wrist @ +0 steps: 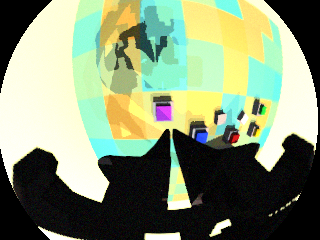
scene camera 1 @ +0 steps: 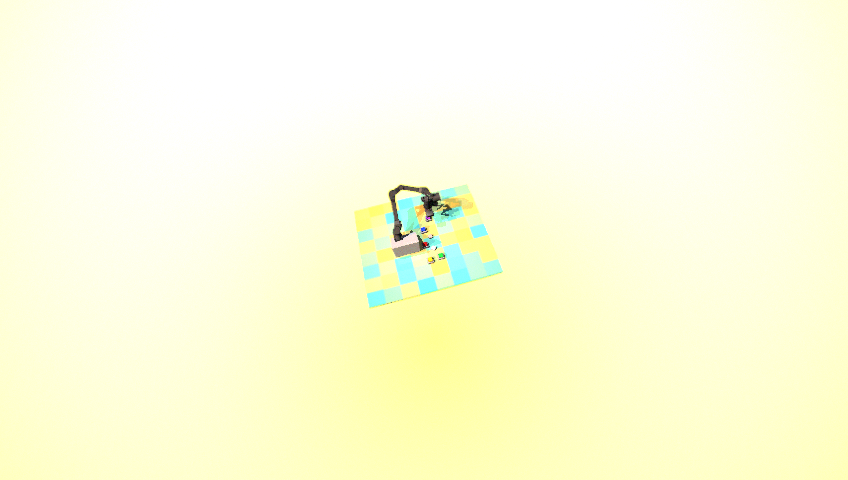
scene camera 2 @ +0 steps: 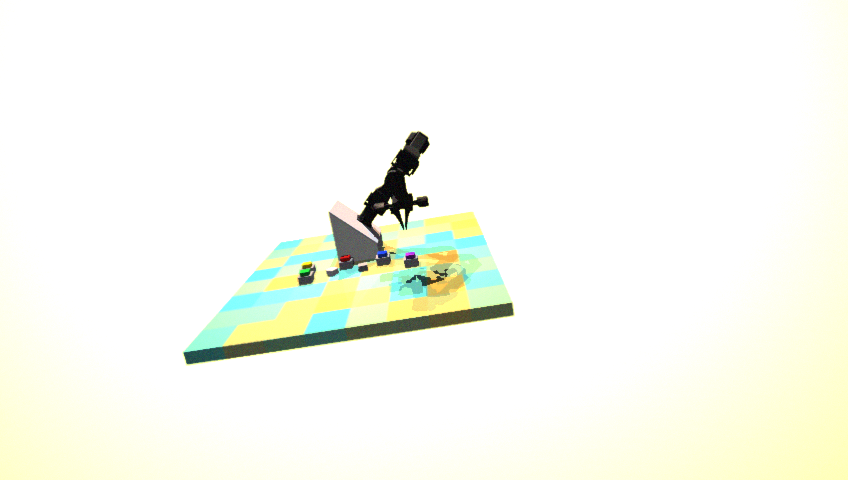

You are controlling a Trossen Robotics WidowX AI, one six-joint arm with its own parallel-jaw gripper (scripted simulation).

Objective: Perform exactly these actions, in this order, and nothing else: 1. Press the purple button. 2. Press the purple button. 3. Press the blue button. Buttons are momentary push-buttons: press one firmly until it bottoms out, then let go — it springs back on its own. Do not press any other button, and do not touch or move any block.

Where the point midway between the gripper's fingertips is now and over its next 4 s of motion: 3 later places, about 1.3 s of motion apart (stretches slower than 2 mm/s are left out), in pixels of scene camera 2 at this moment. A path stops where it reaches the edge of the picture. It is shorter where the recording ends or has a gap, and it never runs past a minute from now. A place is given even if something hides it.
My gripper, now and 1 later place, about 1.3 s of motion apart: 405, 229; 382, 252
